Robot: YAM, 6 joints.
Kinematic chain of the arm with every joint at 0, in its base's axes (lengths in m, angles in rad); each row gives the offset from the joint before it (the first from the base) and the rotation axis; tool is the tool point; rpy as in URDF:
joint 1: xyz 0 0 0.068 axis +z
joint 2: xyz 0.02 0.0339 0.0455 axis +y
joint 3: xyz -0.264 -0.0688 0 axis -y
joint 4: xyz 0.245 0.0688 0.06 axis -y
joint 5: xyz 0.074 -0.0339 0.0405 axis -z
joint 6: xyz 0.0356 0 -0.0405 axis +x
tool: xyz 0 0 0 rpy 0 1.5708 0
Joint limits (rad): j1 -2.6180..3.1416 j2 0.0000..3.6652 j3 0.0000..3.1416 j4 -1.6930..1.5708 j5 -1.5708..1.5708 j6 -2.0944..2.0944
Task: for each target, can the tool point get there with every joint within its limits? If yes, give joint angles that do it. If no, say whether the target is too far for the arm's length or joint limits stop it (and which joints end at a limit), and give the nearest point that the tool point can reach.
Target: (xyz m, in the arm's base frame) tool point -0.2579 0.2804 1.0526
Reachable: no: too far | nearest point -0.1655 0.1800 0.6977 | short by 0.380 m
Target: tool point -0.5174 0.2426 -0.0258
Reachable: yes | joints 2.6760 3.1529 2.7645 -0.8180 -0.4513 1.1440
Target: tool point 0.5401 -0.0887 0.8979
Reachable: no: too far | nearest point 0.3643 -0.0598 0.6329 | short by 0.319 m
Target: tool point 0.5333 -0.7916 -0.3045
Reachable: no: too far | nearest point 0.3304 -0.4904 -0.1420 | short by 0.398 m
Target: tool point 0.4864 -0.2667 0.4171
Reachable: yes | joints -0.5231 2.6396 2.7822 0.7291 -0.3420 0.4009
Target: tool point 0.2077 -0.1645 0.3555
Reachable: yes | joints -0.6450 1.4961 1.5970 -1.4225 0.1874 0.0392
